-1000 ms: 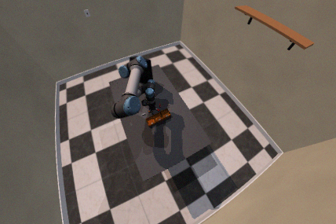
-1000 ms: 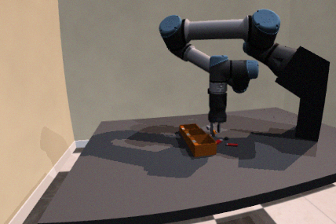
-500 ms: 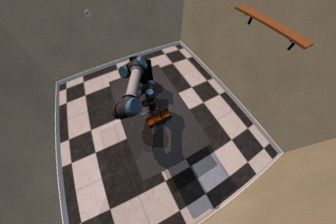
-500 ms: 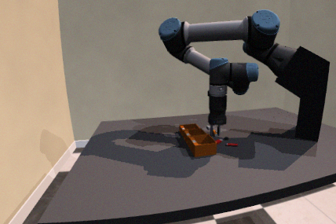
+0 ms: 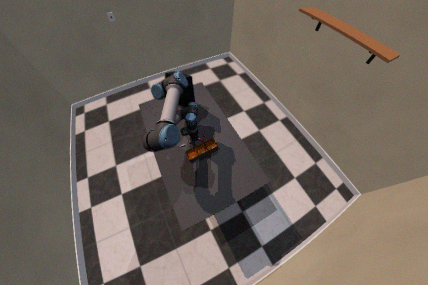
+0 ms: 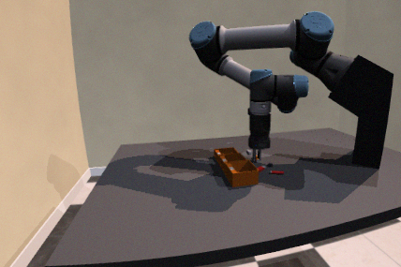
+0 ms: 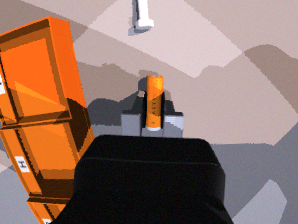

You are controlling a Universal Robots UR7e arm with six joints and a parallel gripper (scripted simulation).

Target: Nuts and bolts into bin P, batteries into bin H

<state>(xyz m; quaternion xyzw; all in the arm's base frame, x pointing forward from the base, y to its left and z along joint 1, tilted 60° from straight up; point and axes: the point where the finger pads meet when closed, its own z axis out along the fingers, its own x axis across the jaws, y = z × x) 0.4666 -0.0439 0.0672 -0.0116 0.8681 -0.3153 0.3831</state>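
My hand is 11 cm short of the orange three-compartment bin and 2 cm to the right of it. Also, from my hand: orange battery (1 cm below); then grey bolt (8 cm to the right, 1 cm below, 1 cm behind); then dark nut (6 cm to the left, 2 cm below, 2 cm behind).
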